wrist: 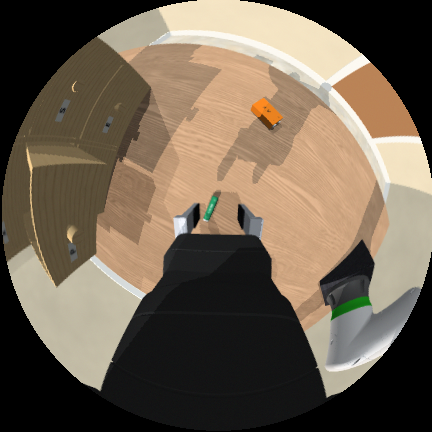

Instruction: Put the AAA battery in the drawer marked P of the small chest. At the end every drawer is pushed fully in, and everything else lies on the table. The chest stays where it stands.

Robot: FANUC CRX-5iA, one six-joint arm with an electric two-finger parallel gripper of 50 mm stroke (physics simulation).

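Frame: origin at the arm's base, x ahead, y left, z up, level; centimetres.
Where they show: gripper, fingertip midpoint: (218, 210); arm's base at its link origin: (347, 289).
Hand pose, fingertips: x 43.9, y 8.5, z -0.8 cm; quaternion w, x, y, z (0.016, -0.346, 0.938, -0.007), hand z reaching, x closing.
Things, the pixels of their centre, and the offset from my fingertips. Level surfaces: height alone.
- AAA battery at the middle of its body: (209, 208) dx +0.7, dy +1.4, dz -4.0 cm
- wooden table at its surface level: dz -4.5 cm
- E at the middle of its body: (95, 106) dx +32.9, dy -0.1, dz +0.6 cm
- orange block at the middle of its body: (266, 113) dx +4.7, dy -17.0, dz -3.6 cm
The AAA battery (210, 208) is a small green cylinder lying on the wooden table (200, 140). My gripper (218, 210) is open and empty, pointing down above the table. In the view the battery shows between the two fingers, nearer the left one, its length running roughly along the fingers. The small chest (95, 75) is brown and stands at the left. Its drawer marked P (67, 200) is pulled out, with a round knob and a grey label on its front. The inside of that drawer is mostly hidden. The drawers marked S (47, 112) and E (102, 107) look pushed in.
An orange block (267, 112) with small metal parts at one end lies on the table at the upper right of the view. Part of the robot's own white and grey arm (350, 330) with a green ring shows at the lower right. A pale rim edges the table.
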